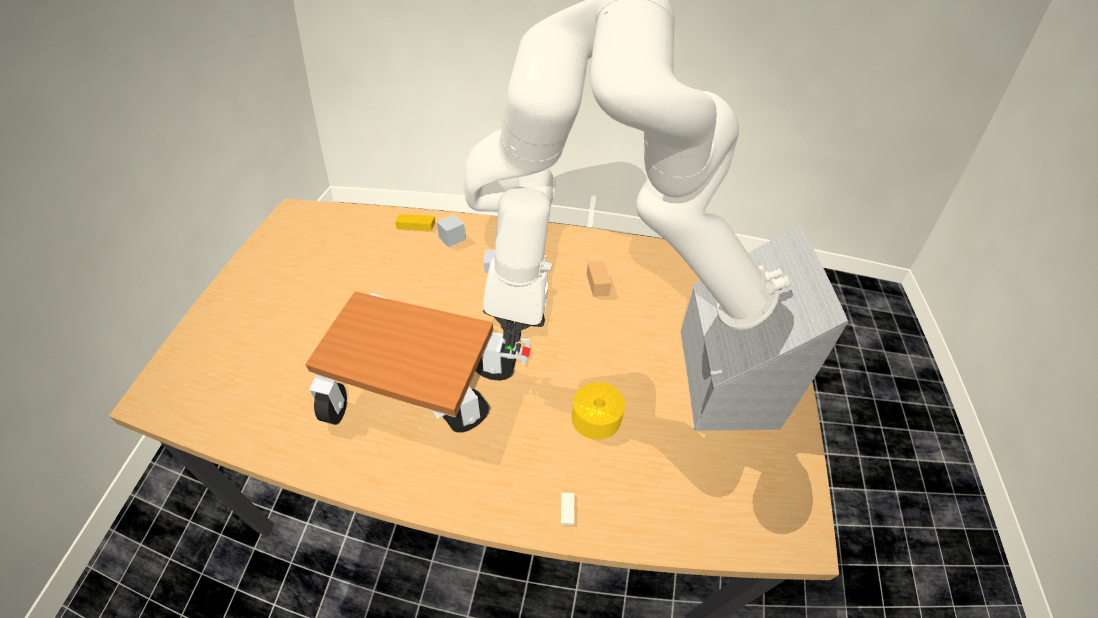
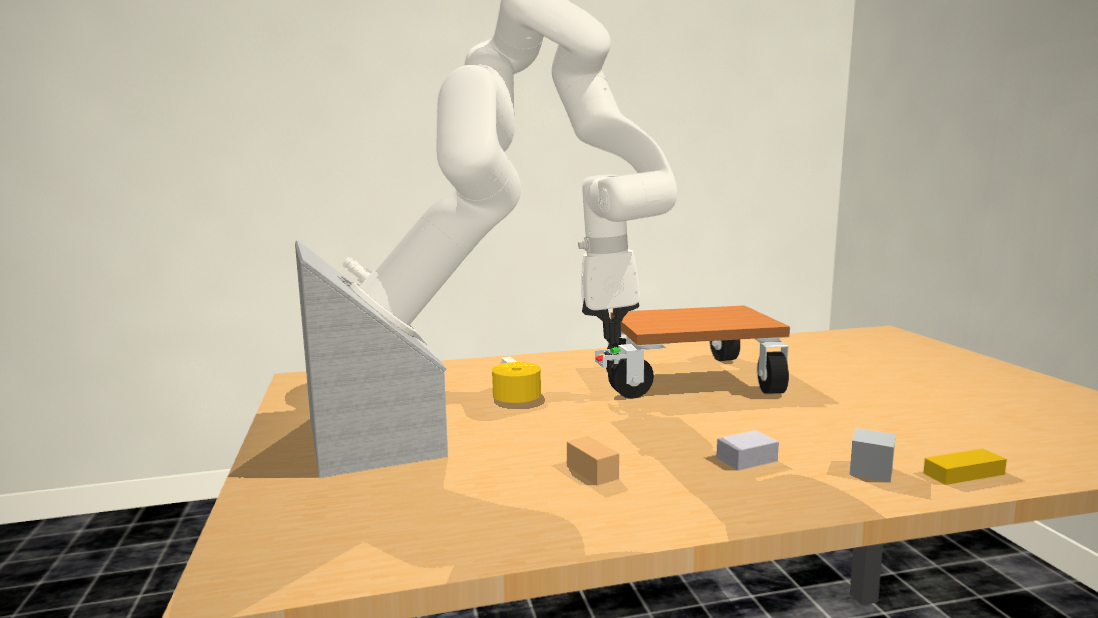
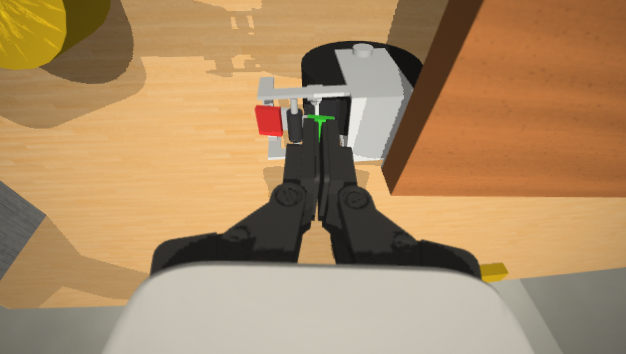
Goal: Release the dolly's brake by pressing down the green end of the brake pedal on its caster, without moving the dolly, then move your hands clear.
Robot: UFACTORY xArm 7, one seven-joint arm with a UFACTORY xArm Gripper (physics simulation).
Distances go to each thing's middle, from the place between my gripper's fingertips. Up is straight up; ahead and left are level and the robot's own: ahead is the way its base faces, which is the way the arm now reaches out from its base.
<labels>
The pedal caster point(image 2: 635, 354) is 30 mm ahead of my hand and 60 mm below it. Also, from my hand: dolly point(image 1: 426, 357) (150 mm ahead, 70 mm to the left, 40 mm below); tan block point(image 2: 596, 462) (90 mm behind, 320 mm to the right, 90 mm below); yellow cylinder point(image 1: 598, 408) (180 mm behind, 40 mm to the left, 80 mm below).
</labels>
